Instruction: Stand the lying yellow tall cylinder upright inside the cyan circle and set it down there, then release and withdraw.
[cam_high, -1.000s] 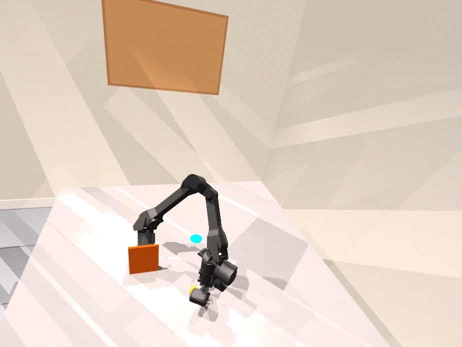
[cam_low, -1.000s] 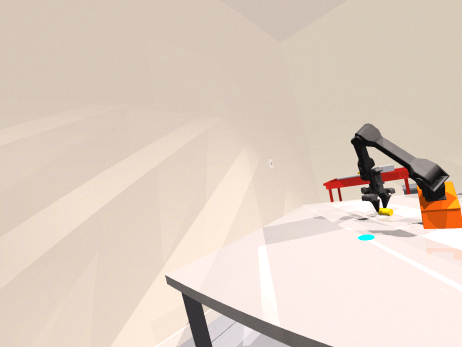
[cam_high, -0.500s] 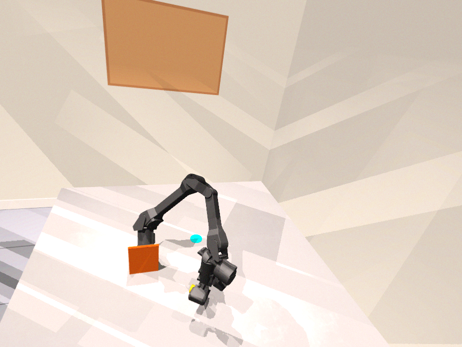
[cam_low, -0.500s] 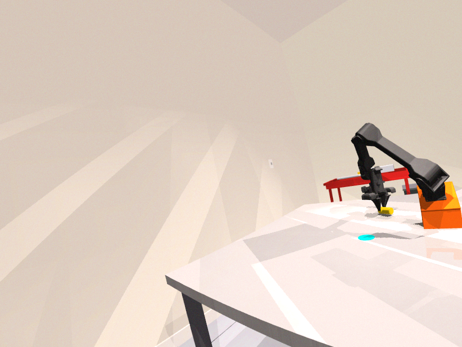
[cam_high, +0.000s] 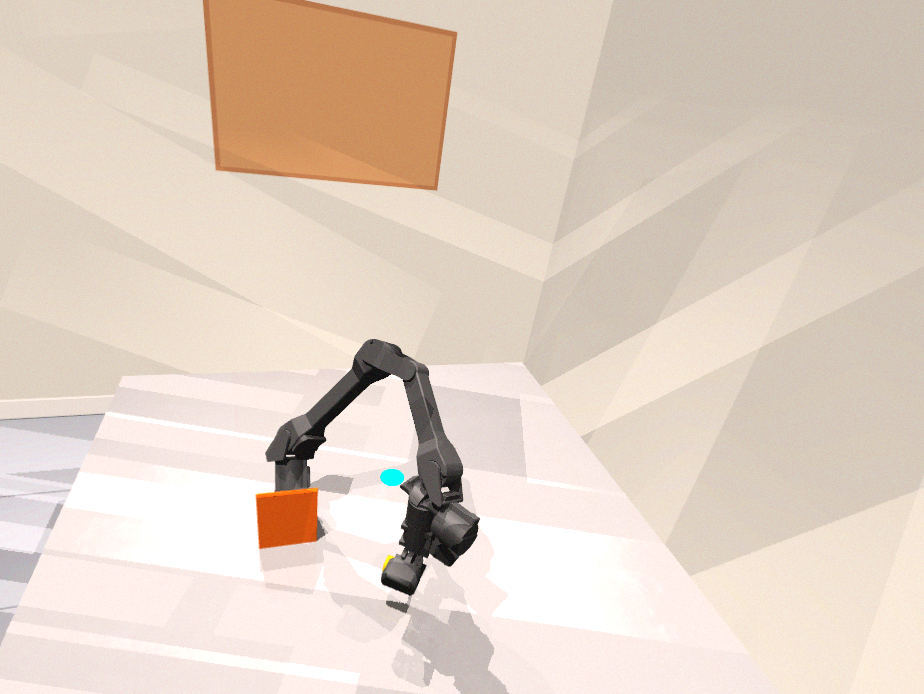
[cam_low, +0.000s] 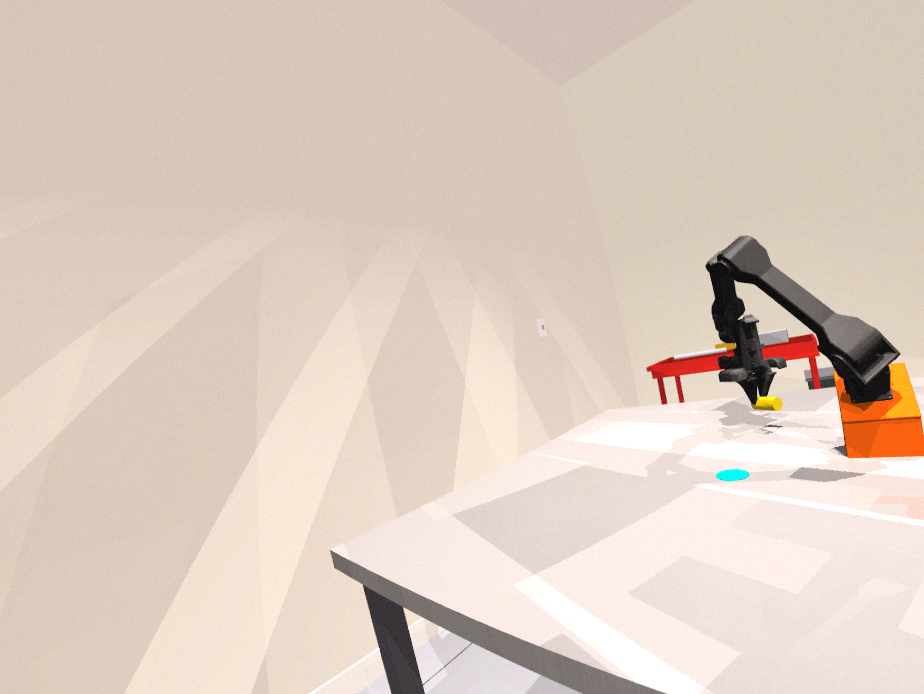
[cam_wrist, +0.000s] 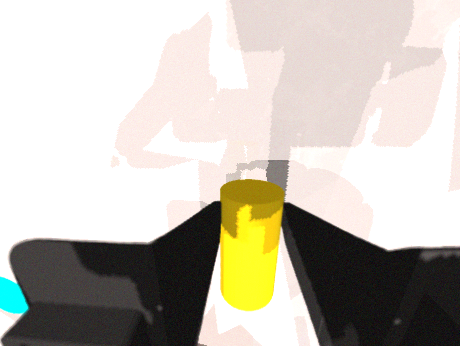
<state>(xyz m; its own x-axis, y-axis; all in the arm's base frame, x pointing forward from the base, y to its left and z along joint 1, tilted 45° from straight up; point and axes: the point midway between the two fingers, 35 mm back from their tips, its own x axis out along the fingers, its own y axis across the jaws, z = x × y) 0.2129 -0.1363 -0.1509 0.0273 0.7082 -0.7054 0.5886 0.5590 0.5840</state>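
Now: the cyan circle 30 mm ahead of my gripper tip, 330 mm to the left of it and 70 mm below it. From my gripper tip the other things lie so: yellow cylinder (20 mm behind, 10 mm to the left).
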